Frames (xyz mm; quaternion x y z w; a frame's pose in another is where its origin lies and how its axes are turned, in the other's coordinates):
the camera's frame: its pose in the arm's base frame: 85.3 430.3 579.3 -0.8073 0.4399 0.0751 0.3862
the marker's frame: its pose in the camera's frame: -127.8 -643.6 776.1 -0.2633 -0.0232 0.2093 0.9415
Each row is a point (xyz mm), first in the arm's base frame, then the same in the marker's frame.
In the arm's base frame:
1: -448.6 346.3 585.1
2: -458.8 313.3 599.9
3: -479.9 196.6 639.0
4: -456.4 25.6 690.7
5: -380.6 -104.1 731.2
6: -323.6 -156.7 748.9
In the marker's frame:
1: 372.3 1369.8 -276.1
2: 386.5 1392.1 -302.9
3: 447.9 1455.5 -391.1
4: 553.4 1497.0 -531.2
5: 645.5 1474.5 -654.5
6: 688.0 1440.9 -712.9

